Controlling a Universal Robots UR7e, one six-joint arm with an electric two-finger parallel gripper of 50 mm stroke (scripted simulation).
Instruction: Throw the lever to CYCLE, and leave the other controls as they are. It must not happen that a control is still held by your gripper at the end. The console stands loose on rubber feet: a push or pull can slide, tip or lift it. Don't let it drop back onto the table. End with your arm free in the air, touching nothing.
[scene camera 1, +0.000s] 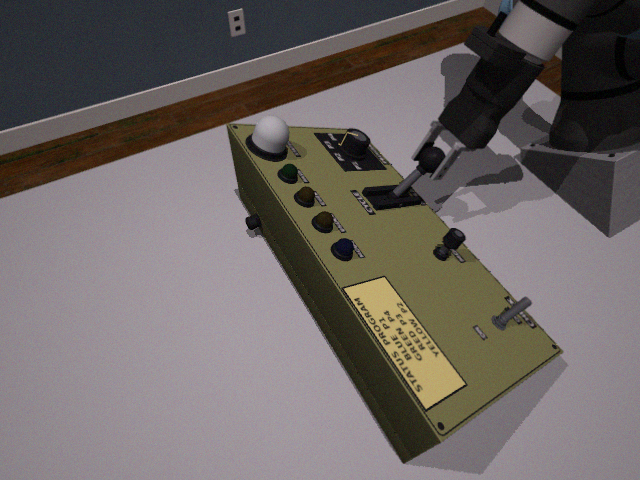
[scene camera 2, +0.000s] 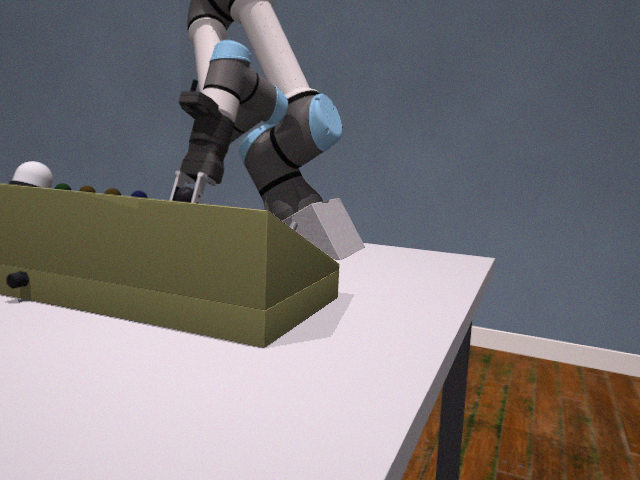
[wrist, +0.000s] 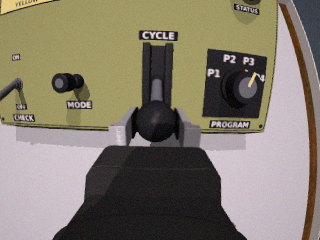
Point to my gripper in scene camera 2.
183, 206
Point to an olive console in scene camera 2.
At 239, 274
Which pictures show the olive console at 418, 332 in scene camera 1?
Scene camera 1, scene camera 2 and the wrist view: all of them.
